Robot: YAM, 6 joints.
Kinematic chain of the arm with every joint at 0, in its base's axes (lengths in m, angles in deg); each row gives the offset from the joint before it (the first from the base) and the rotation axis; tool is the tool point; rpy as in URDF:
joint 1: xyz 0 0 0.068 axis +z
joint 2: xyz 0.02 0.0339 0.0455 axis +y
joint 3: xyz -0.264 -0.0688 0 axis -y
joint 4: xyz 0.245 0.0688 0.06 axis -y
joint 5: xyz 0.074 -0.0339 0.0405 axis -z
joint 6: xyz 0.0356 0 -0.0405 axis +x
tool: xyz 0 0 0 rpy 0 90 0
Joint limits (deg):
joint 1: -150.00..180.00
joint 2: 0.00..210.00
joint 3: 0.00..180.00
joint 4: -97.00..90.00
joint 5: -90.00..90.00
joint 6: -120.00..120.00
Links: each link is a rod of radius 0.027 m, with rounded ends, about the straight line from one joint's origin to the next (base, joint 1, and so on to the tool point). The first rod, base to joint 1, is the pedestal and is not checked.
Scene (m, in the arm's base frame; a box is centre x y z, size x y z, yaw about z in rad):
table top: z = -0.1
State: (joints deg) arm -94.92 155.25 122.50 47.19 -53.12 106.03
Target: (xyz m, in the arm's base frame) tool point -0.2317 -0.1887 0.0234
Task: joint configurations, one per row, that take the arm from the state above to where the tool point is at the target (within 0.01 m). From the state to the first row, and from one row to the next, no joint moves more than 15 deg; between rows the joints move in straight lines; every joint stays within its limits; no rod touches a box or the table.
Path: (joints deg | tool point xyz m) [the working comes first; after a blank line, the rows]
Joints at the target: -146.93 123.09 37.28 33.56 -62.88 106.03
Straight joint move there: clear.

1: -103.59 149.89 108.30 44.92 -54.75 106.03 | -0.1047 -0.5568 0.1337
2: -112.26 144.53 94.09 42.65 -56.37 106.03 | -0.1734 -0.5019 0.1033
3: -120.92 139.17 79.89 40.37 -58.00 106.03 | -0.2230 -0.4310 0.0760
4: -129.59 133.81 65.69 38.10 -59.63 106.03 | -0.2500 -0.3505 0.0530
5: -138.26 128.45 51.49 35.83 -61.25 106.03 | -0.2527 -0.2673 0.0352
6: -146.93 123.09 37.28 33.56 -62.88 106.03 | -0.2317 -0.1887 0.0234

